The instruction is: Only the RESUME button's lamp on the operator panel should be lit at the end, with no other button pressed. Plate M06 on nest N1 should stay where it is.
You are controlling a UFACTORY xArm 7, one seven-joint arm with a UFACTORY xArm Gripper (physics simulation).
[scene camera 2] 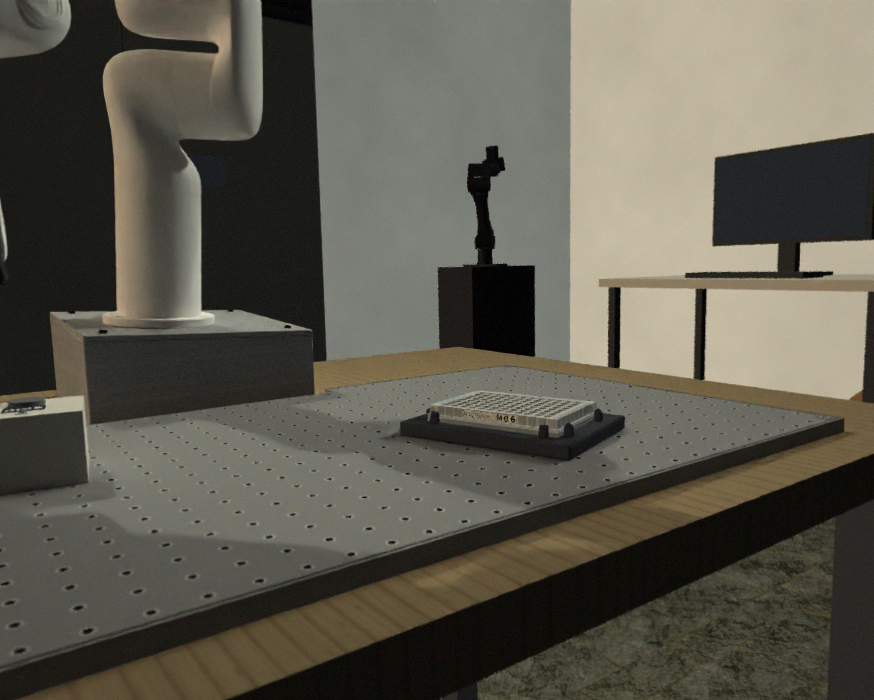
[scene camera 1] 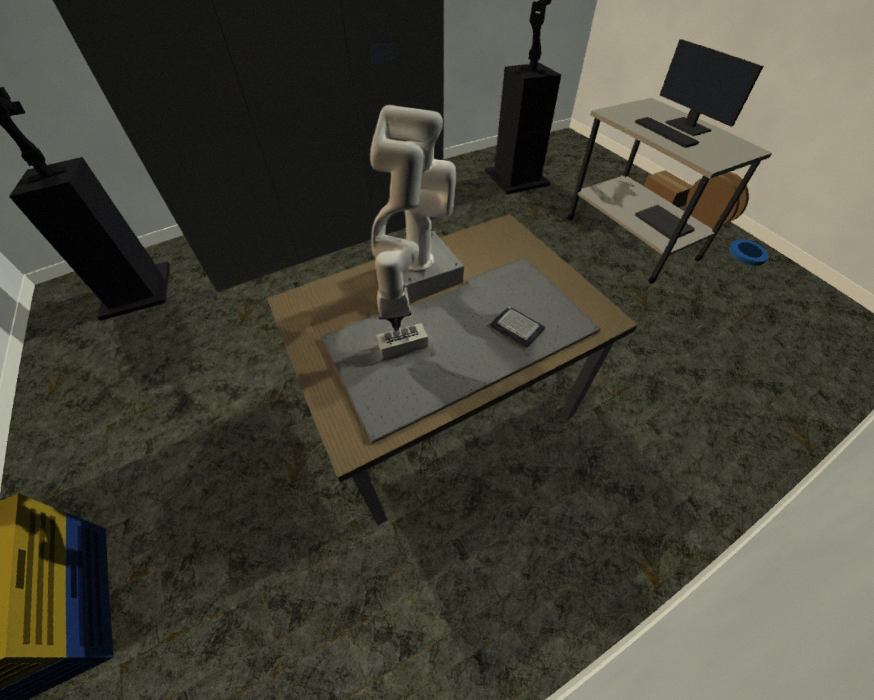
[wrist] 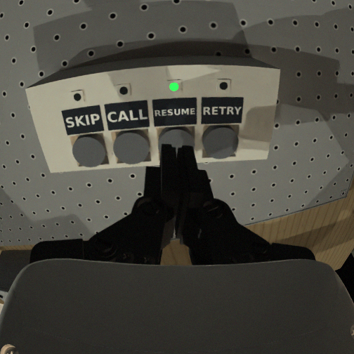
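Where they show: gripper, fingertip midpoint: [scene camera 1: 396, 327]; arm's base, origin of the base link: [scene camera 2: 160, 322] [scene camera 1: 417, 260].
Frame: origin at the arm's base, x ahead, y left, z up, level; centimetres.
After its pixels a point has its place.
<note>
The cream operator panel [scene camera 1: 403, 345] @(z -4.3, x 36.0, y -17.6 cm) [scene camera 2: 43, 448] @(z -5.9, x 36.0, y -11.3 cm) [wrist: 45, 130] has four round grey buttons. The RESUME lamp [wrist: 174, 87] glows green. The SKIP lamp [wrist: 77, 97], CALL lamp [wrist: 123, 90] and RETRY lamp [wrist: 223, 86] are dark. My gripper [scene camera 1: 396, 328] @(z -0.5, x 30.7, y -18.1 cm) [wrist: 173, 167] is shut and empty. In the wrist view its tips overlap the lower part of the RESUME button [wrist: 176, 136]; whether they touch it is unclear. White plate M06 [scene camera 1: 519, 323] @(z -6.3, x 39.8, y 25.5 cm) [scene camera 2: 510, 410] @(z -6.2, x 41.8, y 23.5 cm) sits flat on a dark nest [scene camera 1: 498, 331] [scene camera 2: 474, 438]; the nest's own label is not readable.
The panel and nest stand apart on a grey perforated board [scene camera 1: 466, 364] @(z -8.7, x 48.3, y 0.9 cm) [scene camera 2: 291, 503] @(z -8.7, x 47.9, y 2.8 cm) on the wooden table [scene camera 1: 321, 415] @(z -10.0, x 49.6, y -50.0 cm) [scene camera 2: 466, 583] @(z -10.0, x 60.9, y 8.4 cm). The arm's grey base block [scene camera 1: 445, 275] @(z -2.5, x 9.6, y 8.1 cm) [scene camera 2: 204, 364] @(z -4.2, x 10.3, y 3.4 cm) stands behind the board. A side desk [scene camera 1: 729, 156] with a monitor [scene camera 1: 711, 81] [scene camera 2: 795, 191] is beyond.
</note>
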